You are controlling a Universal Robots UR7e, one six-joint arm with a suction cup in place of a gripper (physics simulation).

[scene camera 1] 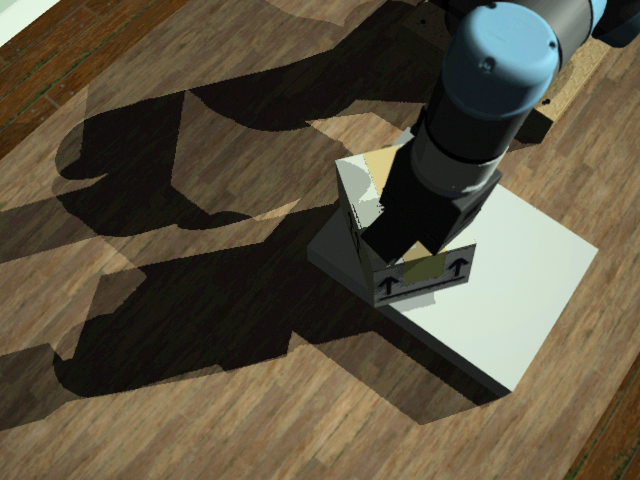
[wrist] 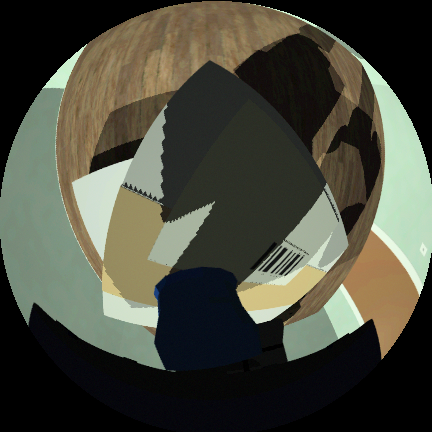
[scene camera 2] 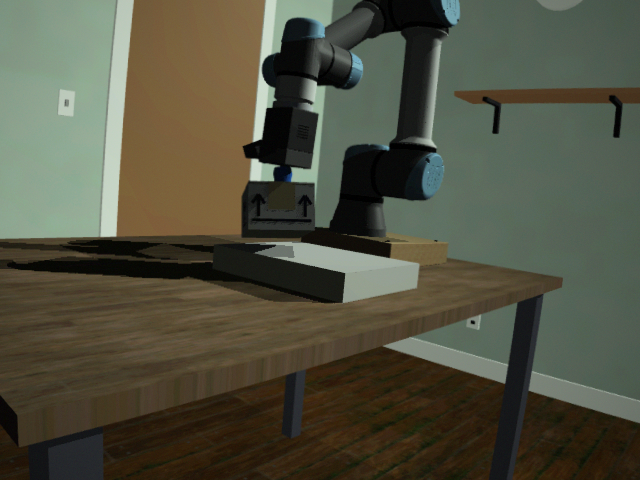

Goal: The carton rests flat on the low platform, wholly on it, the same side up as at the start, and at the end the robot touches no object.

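Places are measured from the arm's base along level axes (x ahead, y left, z up), in centimetres.
Pixels of known places: hand, tool point: [wrist: 201, 272] [scene camera 2: 280, 191]; arm's base, link origin: [wrist: 259, 327] [scene camera 2: 357, 232].
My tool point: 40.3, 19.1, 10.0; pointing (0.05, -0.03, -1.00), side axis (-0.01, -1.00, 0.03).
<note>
For each thing: its top centre in the pictures, then the offset to it from my tool point, as dx, dy, dz. Level surfaces: height alone.
- carton, top centre: [wrist: 265, 319] [scene camera 1: 408, 197] [scene camera 2: 278, 179] -1.5, -3.0, +2.1
- low white platform, top centre: [wrist: 176, 244] [scene camera 1: 457, 247] [scene camera 2: 316, 254] -7.4, +3.0, -11.5
- wooden table, surface height: dz -16.3
The carton [scene camera 1: 454, 268] [scene camera 2: 279, 217] [wrist: 240, 200] is a grey-white box with tan tape, up arrows on its side and a barcode on top. It hangs upright and roughly level, arrows pointing up. The low white platform [scene camera 1: 522, 299] [scene camera 2: 379, 284] [wrist: 97, 200] lies on the table. In scene camera 1 the carton overlaps the platform's left part; in scene camera 2 its bottom shows above the platform's top, apart from it. My gripper, a blue suction cup [scene camera 2: 282, 174] [wrist: 200, 310], is shut on the carton's top. The arm hides the cup in scene camera 1.
The wooden base block [scene camera 1: 573, 82] [scene camera 2: 418, 252] under the robot's base [scene camera 2: 359, 217] stands behind the platform on the wooden table [scene camera 1: 206, 439] [scene camera 2: 155, 320]. A wall shelf [scene camera 2: 547, 96] is at the right in scene camera 2. Dark arm shadows cross the table's left side.
</note>
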